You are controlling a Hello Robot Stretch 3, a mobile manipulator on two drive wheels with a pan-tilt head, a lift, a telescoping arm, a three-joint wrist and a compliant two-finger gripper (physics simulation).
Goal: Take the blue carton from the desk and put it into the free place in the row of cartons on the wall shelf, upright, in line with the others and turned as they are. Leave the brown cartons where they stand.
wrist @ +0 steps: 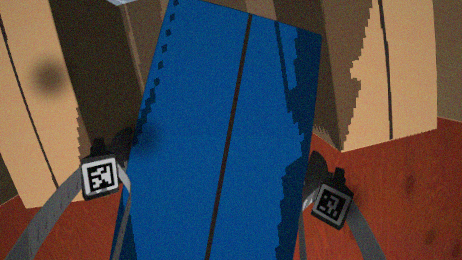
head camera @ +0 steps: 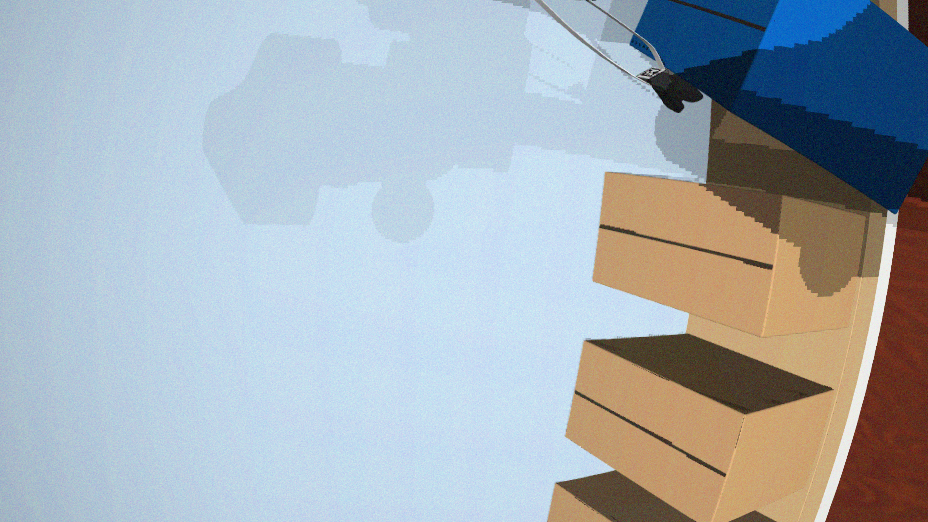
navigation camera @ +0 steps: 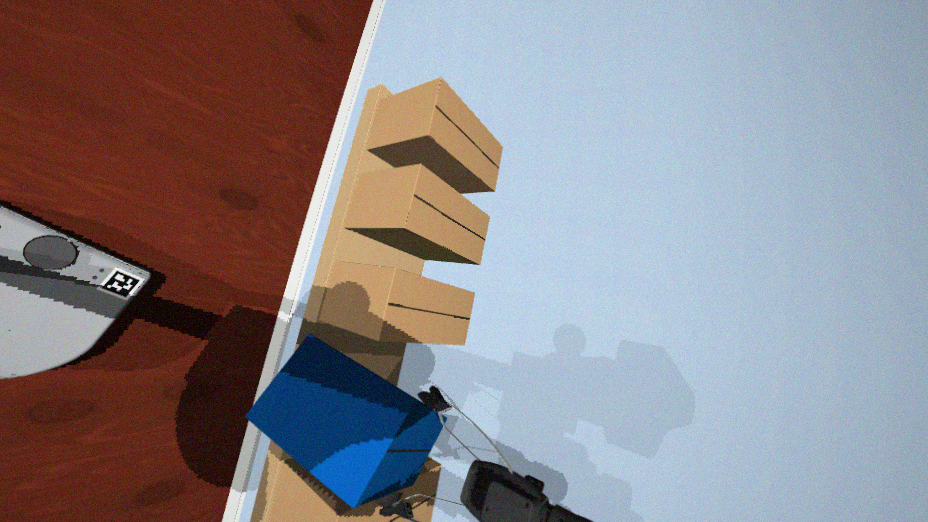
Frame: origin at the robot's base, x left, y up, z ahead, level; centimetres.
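Seen in the pictures: gripper, between the fingertips: (wrist: 222, 157); robot's base, origin of its link: (navigation camera: 51, 250).
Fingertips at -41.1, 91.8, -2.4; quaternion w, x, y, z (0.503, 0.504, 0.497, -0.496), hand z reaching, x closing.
Offsets run from my fingertips to a thing's middle, as dx, dy, dz. "*": to the spot under its first point. Level surfaces: height alone.
The blue carton {+3.7, -5.0, +1.1} (head camera: 837, 84) (navigation camera: 350, 415) (wrist: 200, 100) is between the two fingers of my gripper (navigation camera: 415, 452) (wrist: 222, 157), which is shut on its sides. It is at the wall shelf {dy -23.3} (head camera: 778, 350) (navigation camera: 382, 253), over the shaded stretch between the brown carton {-1.8, -14.3, +21.5} (head camera: 687, 220) (navigation camera: 428, 314) and another brown carton {* -1.1, -20.0, -16.4} (navigation camera: 285, 493). Its edges run at an angle to those of the brown cartons, so it looks turned against the row. In the wrist view, brown cartons stand behind it at left (wrist: 30, 100) and right (wrist: 410, 75). Whether it touches the shelf is hidden.
More brown cartons {+4.0, -14.3, +39.3} (head camera: 655, 389) (navigation camera: 447, 207) stand farther along the shelf. The pale blue wall (head camera: 324, 324) (navigation camera: 713, 162) carries the robot's shadow. The robot's base (navigation camera: 58, 324) stands on the dark red wood floor {dy -91.7} (navigation camera: 194, 129), away from the white baseboard (navigation camera: 330, 162).
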